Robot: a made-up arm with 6 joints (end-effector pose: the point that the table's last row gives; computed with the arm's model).
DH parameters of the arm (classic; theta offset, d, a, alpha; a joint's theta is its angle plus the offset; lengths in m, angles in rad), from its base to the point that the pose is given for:
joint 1: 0 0.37 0.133 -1.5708
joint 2: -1.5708 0 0.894 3.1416
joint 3: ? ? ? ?
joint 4: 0 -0.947 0 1.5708
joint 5: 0 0 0 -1.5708
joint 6: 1.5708 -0.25 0 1.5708
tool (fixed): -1.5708 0 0 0
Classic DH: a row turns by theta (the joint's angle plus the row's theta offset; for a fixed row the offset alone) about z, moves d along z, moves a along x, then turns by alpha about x.
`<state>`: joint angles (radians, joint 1 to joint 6).
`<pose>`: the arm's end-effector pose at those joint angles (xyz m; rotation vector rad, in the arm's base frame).
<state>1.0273 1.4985 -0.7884 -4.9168 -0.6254 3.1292</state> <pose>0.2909 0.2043 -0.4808 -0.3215 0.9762 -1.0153</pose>
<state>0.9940 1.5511 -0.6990 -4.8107 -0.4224 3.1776</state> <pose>0.2823 0.2469 -0.5850 -0.2555 1.2404 -0.9527</pose>
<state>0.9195 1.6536 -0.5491 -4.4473 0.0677 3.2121</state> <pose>0.2275 0.3254 -0.7276 -0.1808 1.8742 -0.7164</pose>
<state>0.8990 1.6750 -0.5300 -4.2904 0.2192 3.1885</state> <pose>0.1986 0.3294 -0.7302 -0.2093 2.0747 -0.6449</pose>
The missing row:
joint 3: 0 0 0.103 -1.5708
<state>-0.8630 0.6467 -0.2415 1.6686 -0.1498 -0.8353</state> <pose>0.9521 -1.1697 0.2241 -0.4013 1.1656 -0.5198</pose>
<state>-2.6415 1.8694 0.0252 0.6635 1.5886 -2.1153</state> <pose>-0.8228 -0.6250 -0.8815 1.5389 -2.0909 -1.1257</pose>
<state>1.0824 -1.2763 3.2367 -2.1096 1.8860 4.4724</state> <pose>-0.2484 -0.9023 -0.2190 1.2755 -1.0228 -0.4052</pose>
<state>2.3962 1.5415 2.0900 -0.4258 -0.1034 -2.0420</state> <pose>-1.4809 1.3524 1.0875 -1.1491 -2.4883 -1.1476</pose>
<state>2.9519 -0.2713 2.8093 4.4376 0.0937 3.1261</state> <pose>1.2870 -0.2242 1.2077 1.8471 -0.1516 0.0109</pose>
